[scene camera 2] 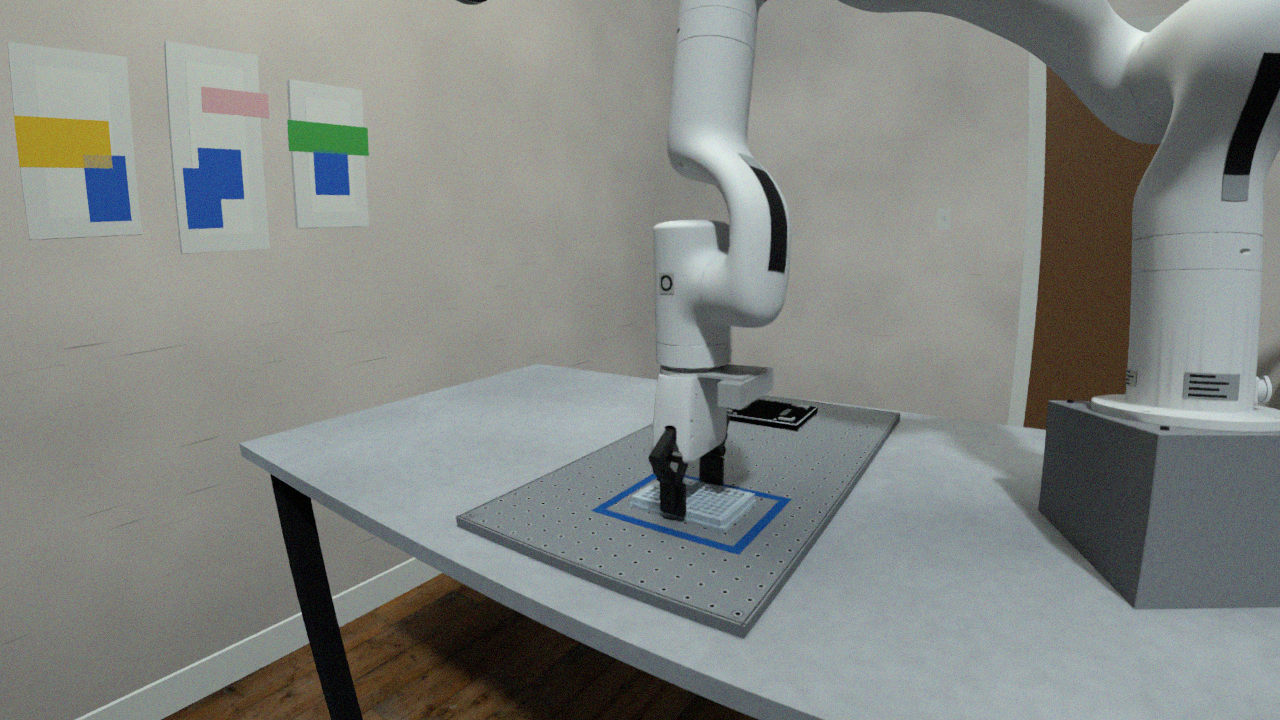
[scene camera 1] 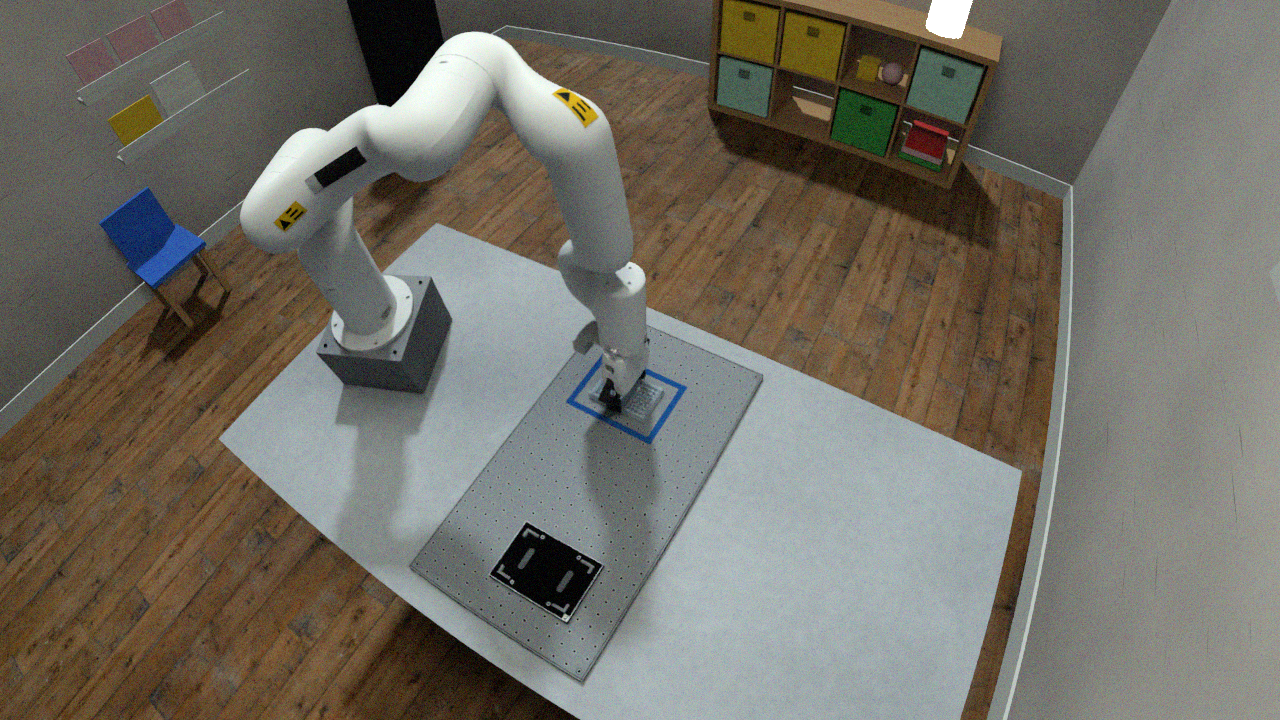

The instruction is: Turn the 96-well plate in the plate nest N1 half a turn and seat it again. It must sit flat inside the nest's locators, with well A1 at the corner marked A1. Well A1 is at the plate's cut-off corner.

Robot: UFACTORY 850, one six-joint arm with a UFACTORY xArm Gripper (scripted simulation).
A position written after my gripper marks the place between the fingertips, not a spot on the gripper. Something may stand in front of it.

Note:
In view: my gripper (scene camera 2: 693, 498), a 96-well plate (scene camera 2: 718, 508) and a plate nest N1 (scene camera 1: 538, 581).
The 96-well plate shows as well in scene camera 1 (scene camera 1: 639, 402). My gripper shows as well in scene camera 1 (scene camera 1: 626, 392). The plate nest N1 also shows in scene camera 2 (scene camera 2: 762, 409).

